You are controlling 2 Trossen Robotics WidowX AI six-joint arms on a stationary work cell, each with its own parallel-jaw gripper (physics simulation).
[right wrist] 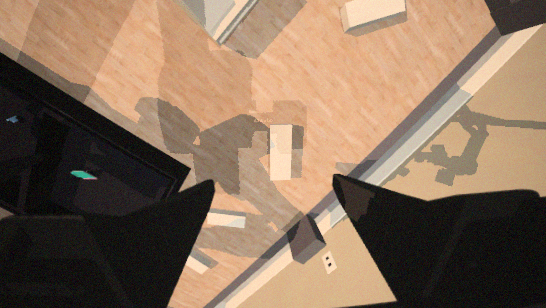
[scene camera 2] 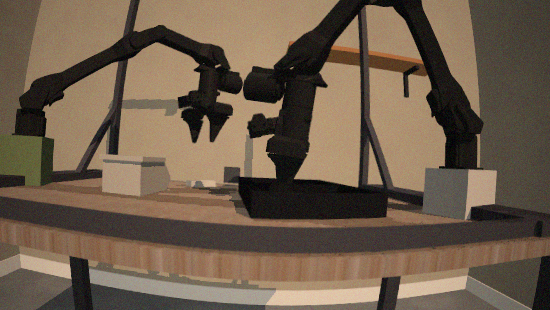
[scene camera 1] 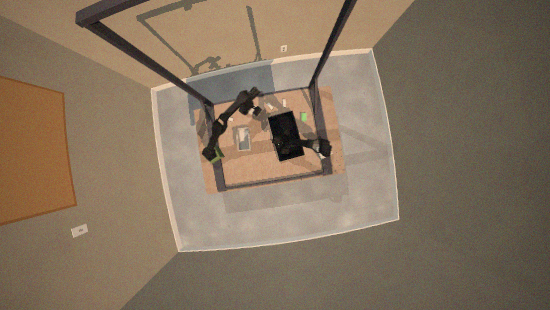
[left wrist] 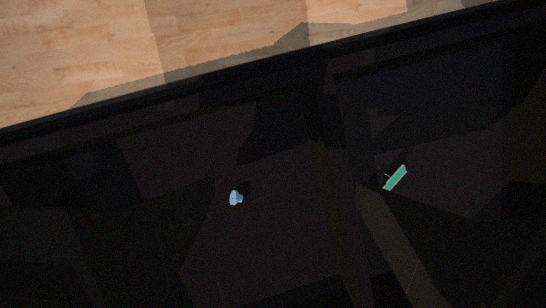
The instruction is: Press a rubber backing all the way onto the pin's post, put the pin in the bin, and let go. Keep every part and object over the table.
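Places are measured from the left arm's base along level axes (x ahead, y left, z up), in metres.
Where they show: left gripper, fingertip midpoint: (right wrist: 19, 131) (scene camera 2: 283, 191) (left wrist: 284, 185); right gripper, fingertip midpoint: (right wrist: 274, 182) (scene camera 2: 202, 142) (scene camera 1: 251, 108); right arm's base at its link origin: (scene camera 1: 212, 154).
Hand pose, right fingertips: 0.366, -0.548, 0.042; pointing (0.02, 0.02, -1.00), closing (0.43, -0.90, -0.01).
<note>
Each offset is from my right fingertips to the centre of the thing, as dx, dy, dz.
The pin, a small green plate @(-0.153, +0.255, -0.113) (left wrist: 395, 177) (right wrist: 83, 175) with a thin post, lies in the black tray @(-0.149, +0.306, -0.103) (scene camera 1: 283, 122) (scene camera 2: 320, 205) (left wrist: 240, 70) (right wrist: 100, 125). The pale blue rubber backing @(-0.110, +0.368, -0.113) (left wrist: 235, 197) (right wrist: 13, 119) lies on its side in the tray, apart from the pin. My left gripper (scene camera 2: 286, 179) is low over the tray, open and empty; its dark fingers blend into the tray in the left wrist view. My right gripper (scene camera 2: 203, 140) (right wrist: 274, 182) is open and empty, high over the table. The light grey bin @(+0.169, +0.177, -0.086) (scene camera 1: 235, 140) (scene camera 2: 122, 177) stands left of the tray in scene camera 1.
White blocks @(-0.003, -0.016, -0.114) (right wrist: 281, 160) @(-0.145, +0.020, -0.116) (right wrist: 226, 220) @(+0.210, -0.047, -0.115) (right wrist: 376, 15) lie on the table beyond the tray and bin. A bright green block @(-0.355, +0.231, -0.114) (scene camera 1: 304, 116) lies beside the tray. A dark block @(-0.114, -0.108, -0.091) (scene camera 2: 231, 174) (right wrist: 306, 240) stands near the table edge. Frame posts (scene camera 2: 364, 100) rise around the table.
</note>
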